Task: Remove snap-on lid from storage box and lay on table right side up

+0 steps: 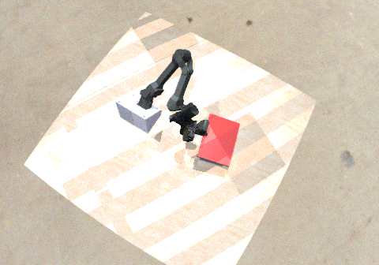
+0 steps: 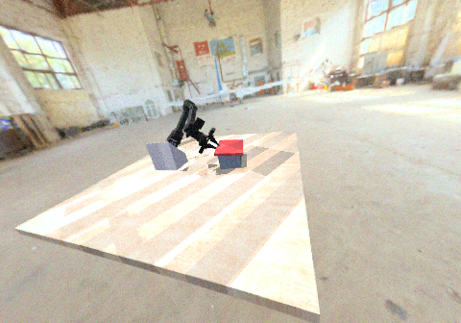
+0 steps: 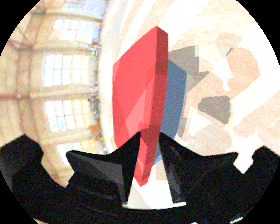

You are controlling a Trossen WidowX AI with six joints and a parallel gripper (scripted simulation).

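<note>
Now: gripper tip 70 mm short of the red lid and 20 mm to the right of it. The rest, counted from my gripper tip: storage box (70 mm ahead, 20 mm to the left, 60 mm below).
</note>
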